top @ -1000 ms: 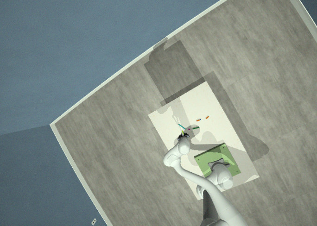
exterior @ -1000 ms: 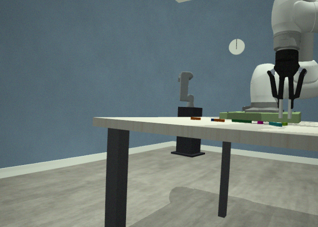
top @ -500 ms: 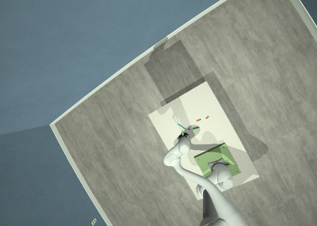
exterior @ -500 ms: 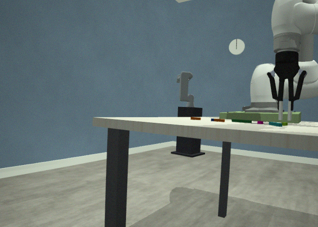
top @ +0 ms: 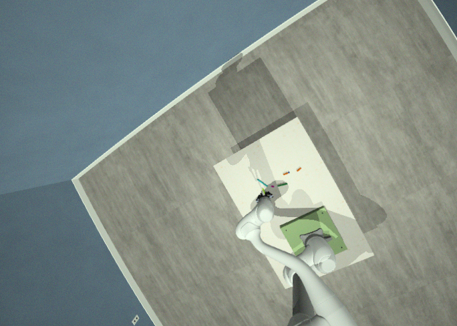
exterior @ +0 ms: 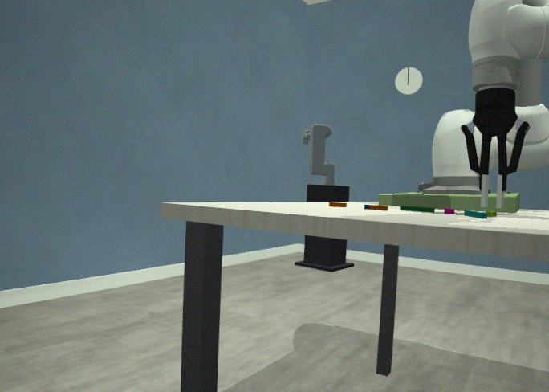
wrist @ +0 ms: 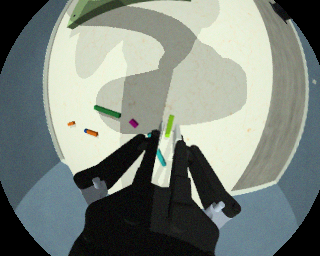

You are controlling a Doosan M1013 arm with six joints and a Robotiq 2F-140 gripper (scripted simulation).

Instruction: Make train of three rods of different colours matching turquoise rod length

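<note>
Now: hand 5 cm above the lime rod. From my hand the other things lie so: green rod (16 cm to the right, 5 cm below, 1 cm behind); then magenta rod (8 cm to the right, 5 cm below, 1 cm ahead); then turquoise rod (7 cm ahead, 5 cm below, 2 cm to the right).
</note>
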